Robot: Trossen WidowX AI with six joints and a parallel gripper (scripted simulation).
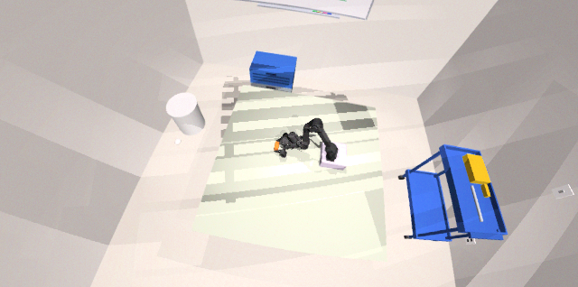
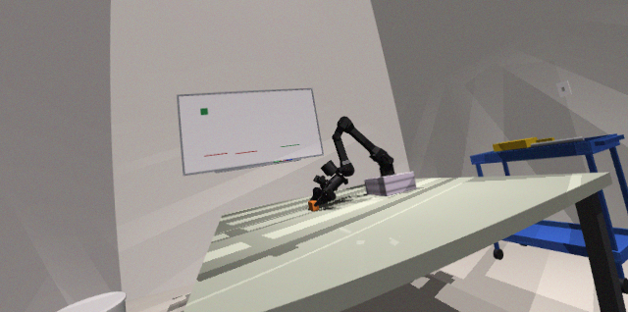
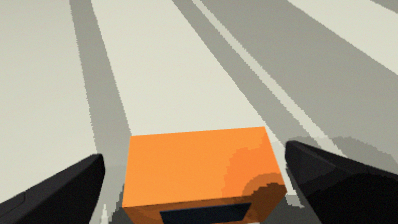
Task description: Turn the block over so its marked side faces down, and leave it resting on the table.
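Now: gripper tip 20 mm past the orange block.
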